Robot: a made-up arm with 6 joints.
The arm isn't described. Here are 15 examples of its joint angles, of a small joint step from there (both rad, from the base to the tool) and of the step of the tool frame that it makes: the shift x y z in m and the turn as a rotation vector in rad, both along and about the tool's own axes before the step.
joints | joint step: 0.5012 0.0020 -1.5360 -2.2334 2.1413 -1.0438 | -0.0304 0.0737 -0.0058 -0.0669 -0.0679 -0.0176
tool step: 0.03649 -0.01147 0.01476 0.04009 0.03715 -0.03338
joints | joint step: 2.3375 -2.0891 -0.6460 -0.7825 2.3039 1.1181 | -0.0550 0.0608 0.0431 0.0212 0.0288 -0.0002
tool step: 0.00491 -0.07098 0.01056 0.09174 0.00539 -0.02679
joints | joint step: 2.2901 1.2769 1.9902 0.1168 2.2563 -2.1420 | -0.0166 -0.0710 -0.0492 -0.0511 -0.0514 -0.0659
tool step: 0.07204 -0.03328 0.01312 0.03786 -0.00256 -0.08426
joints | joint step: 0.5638 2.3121 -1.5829 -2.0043 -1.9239 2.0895 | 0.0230 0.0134 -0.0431 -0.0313 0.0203 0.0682
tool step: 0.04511 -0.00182 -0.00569 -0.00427 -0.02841 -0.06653
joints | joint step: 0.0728 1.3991 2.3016 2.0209 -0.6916 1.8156 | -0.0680 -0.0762 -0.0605 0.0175 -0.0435 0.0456
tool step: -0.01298 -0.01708 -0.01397 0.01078 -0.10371 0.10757
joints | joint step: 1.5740 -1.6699 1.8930 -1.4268 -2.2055 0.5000 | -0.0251 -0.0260 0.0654 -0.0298 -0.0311 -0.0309
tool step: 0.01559 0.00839 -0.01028 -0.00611 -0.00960 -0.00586
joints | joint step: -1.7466 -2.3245 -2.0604 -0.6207 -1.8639 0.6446 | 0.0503 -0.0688 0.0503 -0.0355 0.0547 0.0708
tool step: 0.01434 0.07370 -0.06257 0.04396 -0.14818 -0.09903
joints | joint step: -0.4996 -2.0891 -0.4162 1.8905 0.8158 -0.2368 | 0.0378 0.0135 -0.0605 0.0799 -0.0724 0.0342
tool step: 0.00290 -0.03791 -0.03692 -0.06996 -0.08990 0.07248
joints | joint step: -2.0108 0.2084 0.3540 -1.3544 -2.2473 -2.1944 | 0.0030 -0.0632 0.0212 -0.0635 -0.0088 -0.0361
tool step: 0.03397 -0.02947 -0.01539 -0.07960 -0.05258 -0.03465
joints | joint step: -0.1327 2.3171 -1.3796 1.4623 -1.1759 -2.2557 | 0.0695 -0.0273 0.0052 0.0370 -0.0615 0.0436
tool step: 0.00871 0.01714 0.04405 0.06158 -0.11739 0.00997
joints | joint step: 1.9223 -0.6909 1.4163 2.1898 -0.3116 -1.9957 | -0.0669 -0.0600 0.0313 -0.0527 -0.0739 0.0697
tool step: -0.02401 -0.01146 -0.00131 -0.02790 0.02089 -0.13050
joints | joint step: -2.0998 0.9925 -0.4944 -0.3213 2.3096 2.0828 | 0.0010 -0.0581 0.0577 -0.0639 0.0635 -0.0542
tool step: -0.00676 0.08871 -0.02266 -0.15094 0.00458 -0.04247
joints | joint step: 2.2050 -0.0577 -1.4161 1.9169 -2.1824 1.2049 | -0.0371 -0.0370 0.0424 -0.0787 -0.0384 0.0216
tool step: -0.02717 -0.02748 0.03949 0.06164 -0.00941 0.03291
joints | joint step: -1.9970 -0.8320 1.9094 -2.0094 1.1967 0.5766 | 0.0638 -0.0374 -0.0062 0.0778 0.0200 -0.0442
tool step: 0.04008 -0.06659 -0.02263 0.09262 0.04167 0.10497
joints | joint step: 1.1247 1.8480 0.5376 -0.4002 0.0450 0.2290 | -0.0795 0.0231 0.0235 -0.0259 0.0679 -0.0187
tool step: 0.00831 -0.01636 -0.03136 0.16558 0.01567 -0.00238
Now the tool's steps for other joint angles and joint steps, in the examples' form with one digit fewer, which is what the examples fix.
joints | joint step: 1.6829 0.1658 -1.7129 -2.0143 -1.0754 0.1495 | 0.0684 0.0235 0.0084 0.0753 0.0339 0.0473
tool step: -0.0338 0.0146 0.0087 0.0469 -0.0518 -0.0119
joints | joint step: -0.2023 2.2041 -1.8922 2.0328 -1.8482 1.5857 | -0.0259 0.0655 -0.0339 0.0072 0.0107 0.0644
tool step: -0.0163 -0.0226 -0.0283 0.0201 -0.1084 0.0328
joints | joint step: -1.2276 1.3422 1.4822 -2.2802 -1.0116 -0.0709 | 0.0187 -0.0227 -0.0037 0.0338 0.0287 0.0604
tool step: 0.0011 0.0315 0.0063 0.0616 -0.0782 -0.0291
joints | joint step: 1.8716 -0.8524 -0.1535 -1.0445 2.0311 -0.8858 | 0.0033 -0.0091 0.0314 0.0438 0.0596 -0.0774
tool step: -0.0067 -0.0116 0.0274 0.0334 0.1187 0.0726
